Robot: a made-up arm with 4 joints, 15 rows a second.
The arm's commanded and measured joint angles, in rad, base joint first. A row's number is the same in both.
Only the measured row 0 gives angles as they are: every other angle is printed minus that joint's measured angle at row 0.
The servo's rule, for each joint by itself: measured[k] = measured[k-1] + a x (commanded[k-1-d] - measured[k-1]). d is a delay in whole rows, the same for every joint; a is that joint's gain. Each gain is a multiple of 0.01, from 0.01 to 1. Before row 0 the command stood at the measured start. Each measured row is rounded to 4 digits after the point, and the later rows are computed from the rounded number. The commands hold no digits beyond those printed.
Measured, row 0:
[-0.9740 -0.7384 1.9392 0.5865]
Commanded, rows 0 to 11:
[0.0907 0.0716 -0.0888 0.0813]
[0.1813 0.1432 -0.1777 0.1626]
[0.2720 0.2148 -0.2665 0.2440]
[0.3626 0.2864 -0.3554 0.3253]
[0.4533 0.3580 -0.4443 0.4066]
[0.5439 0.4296 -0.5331 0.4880]
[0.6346 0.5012 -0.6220 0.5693]
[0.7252 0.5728 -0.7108 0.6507]
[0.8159 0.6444 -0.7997 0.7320]
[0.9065 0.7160 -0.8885 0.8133]
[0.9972 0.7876 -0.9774 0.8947]
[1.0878 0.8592 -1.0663 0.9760]
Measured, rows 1 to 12:
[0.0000 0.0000 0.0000 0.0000]
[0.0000 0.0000 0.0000 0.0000]
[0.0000 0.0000 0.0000 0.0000]
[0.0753 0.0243 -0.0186 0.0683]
[0.1633 0.0647 -0.0520 0.1475]
[0.2535 0.1157 -0.0970 0.2286]
[0.3441 0.1737 -0.1513 0.3098]
[0.4347 0.2364 -0.2128 0.3911]
[0.5253 0.3021 -0.2801 0.4725]
[0.6160 0.3698 -0.3519 0.5538]
[0.7066 0.4388 -0.4273 0.6352]
[0.7973 0.5087 -0.5055 0.7165]
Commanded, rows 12 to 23:
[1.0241 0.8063 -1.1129 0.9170]
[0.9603 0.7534 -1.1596 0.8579]
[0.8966 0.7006 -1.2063 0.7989]
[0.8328 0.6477 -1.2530 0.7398]
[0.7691 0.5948 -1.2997 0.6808]
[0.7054 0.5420 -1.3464 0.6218]
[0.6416 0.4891 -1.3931 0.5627]
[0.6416 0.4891 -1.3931 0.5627]
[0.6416 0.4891 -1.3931 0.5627]
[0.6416 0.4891 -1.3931 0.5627]
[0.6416 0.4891 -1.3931 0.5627]
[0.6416 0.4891 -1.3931 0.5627]
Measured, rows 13 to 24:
[0.8879 0.5792 -0.5859 0.7978]
[0.9786 0.6501 -0.6681 0.8792]
[1.0692 0.7212 -0.7517 0.9605]
[1.0318 0.7501 -0.8276 0.9240]
[0.9725 0.7512 -0.8973 0.8685]
[0.9095 0.7340 -0.9622 0.8100]
[0.8458 0.7047 -1.0233 0.7510]
[0.7821 0.6673 -1.0813 0.6920]
[0.7184 0.6247 -1.1370 0.6330]
[0.6547 0.5786 -1.1908 0.5739]
[0.6438 0.5482 -1.2333 0.5645]
[0.6420 0.5281 -1.2669 0.5630]

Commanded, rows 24 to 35:
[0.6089 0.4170 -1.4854 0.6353]
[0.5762 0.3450 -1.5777 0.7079]
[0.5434 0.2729 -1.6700 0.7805]
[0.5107 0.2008 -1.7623 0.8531]
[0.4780 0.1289 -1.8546 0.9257]
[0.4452 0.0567 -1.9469 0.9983]
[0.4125 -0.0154 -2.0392 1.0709]
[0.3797 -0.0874 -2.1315 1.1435]
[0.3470 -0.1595 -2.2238 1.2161]
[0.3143 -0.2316 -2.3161 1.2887]
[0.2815 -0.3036 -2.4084 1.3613]
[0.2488 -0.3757 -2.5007 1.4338]
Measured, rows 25 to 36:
[0.6417 0.5148 -1.2934 0.5627]
[0.6416 0.5061 -1.3143 0.5627]
[0.6416 0.5003 -1.3308 0.5627]
[0.6145 0.4720 -1.3633 0.6237]
[0.5827 0.4288 -1.4083 0.6944]
[0.5501 0.3758 -1.4633 0.7667]
[0.5174 0.3163 -1.5261 0.8393]
[0.4847 0.2526 -1.5951 0.9119]
[0.4519 0.1860 -1.6690 0.9845]
[0.4192 0.1175 -1.7467 1.0571]
[0.3864 0.0478 -1.8275 1.1297]
[0.3537 -0.0227 -1.9107 1.2023]

